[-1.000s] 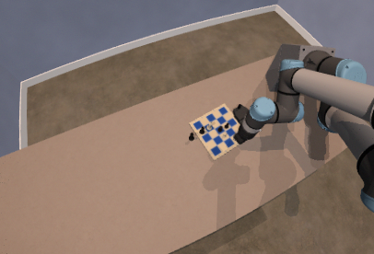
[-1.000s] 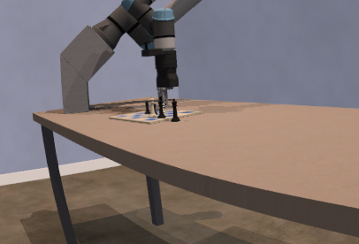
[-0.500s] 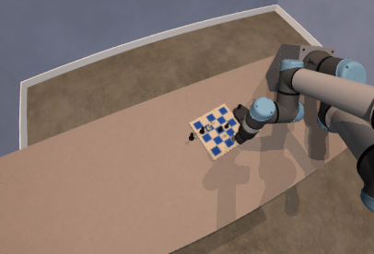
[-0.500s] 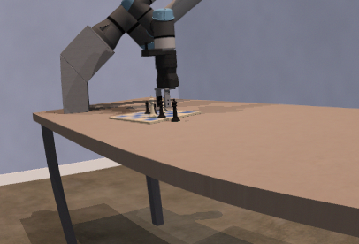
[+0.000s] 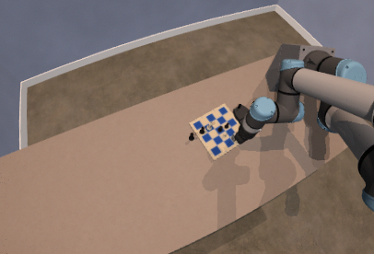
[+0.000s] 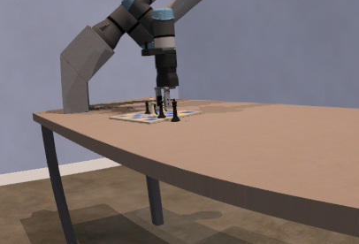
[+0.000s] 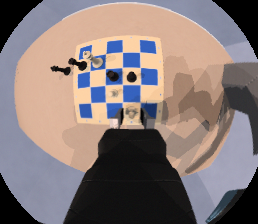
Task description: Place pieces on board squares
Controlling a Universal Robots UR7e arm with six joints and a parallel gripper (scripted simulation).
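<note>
The white bishop lies 1 cm below my hand. The rest, counted from my hand: white king (10 cm ahead, 9 cm to the right); black king (20 cm ahead, 7 cm to the right, 1 cm below); chessboard (5 cm ahead, 7 cm to the right, 4 cm below).
</note>
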